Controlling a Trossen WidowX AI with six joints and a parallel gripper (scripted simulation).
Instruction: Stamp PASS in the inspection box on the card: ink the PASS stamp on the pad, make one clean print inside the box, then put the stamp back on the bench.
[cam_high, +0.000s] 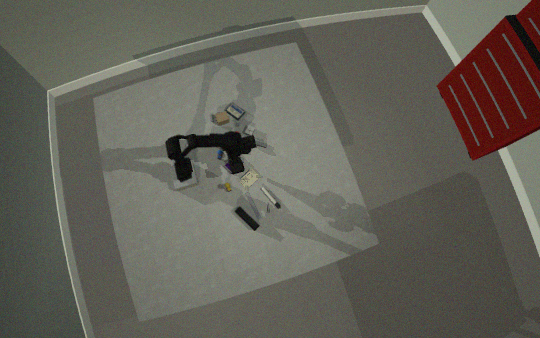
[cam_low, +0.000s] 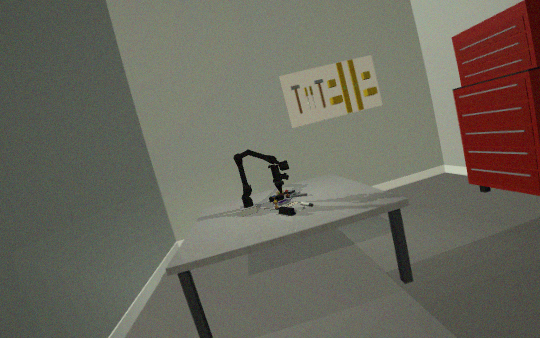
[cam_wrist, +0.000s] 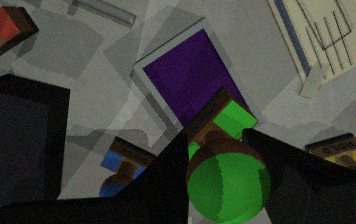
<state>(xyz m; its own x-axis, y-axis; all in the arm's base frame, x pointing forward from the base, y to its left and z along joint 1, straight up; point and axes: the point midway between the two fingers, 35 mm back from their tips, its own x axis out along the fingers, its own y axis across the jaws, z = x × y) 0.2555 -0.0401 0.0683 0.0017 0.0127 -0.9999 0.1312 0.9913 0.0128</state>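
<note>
The cream card lies 4 cm ahead of my gripper tip, 10 cm to the right of it and 8 cm below it. Round my gripper tip: ink pad: 8 cm below; then blue stamp: 5 cm behind, 7 cm to the left, 6 cm below; then green stamp: right at my gripper tip.
</note>
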